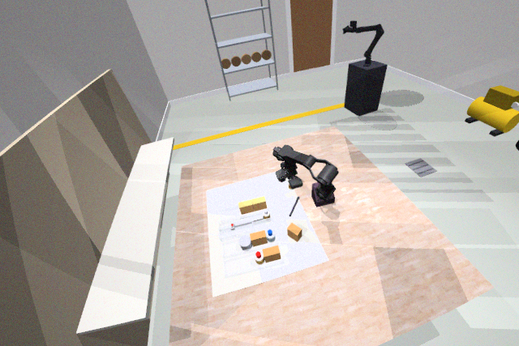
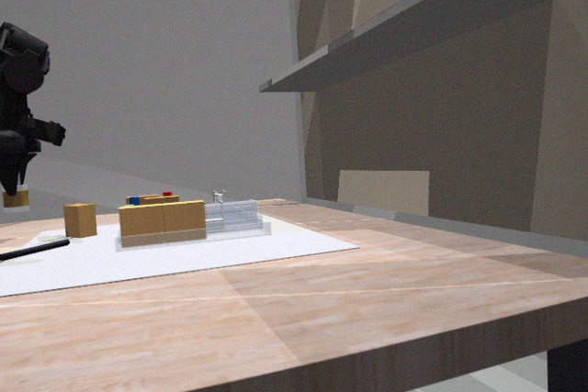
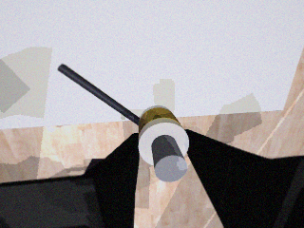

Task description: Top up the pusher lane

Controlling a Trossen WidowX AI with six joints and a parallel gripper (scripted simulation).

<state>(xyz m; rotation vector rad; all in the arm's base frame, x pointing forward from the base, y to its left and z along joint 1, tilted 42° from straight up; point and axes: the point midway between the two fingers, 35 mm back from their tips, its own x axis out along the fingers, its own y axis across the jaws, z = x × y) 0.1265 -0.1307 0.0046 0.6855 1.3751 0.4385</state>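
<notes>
The black rod is 20 mm ahead of my gripper tip, 70 mm to the left of it and 100 mm below it. The rest, counted from my gripper tip: red part 380 mm ahead, 80 mm to the left, 40 mm below; clear sprung lane 340 mm ahead, 70 mm to the left, 90 mm below; tan box 100 mm ahead, 230 mm to the left, 80 mm below.
</notes>
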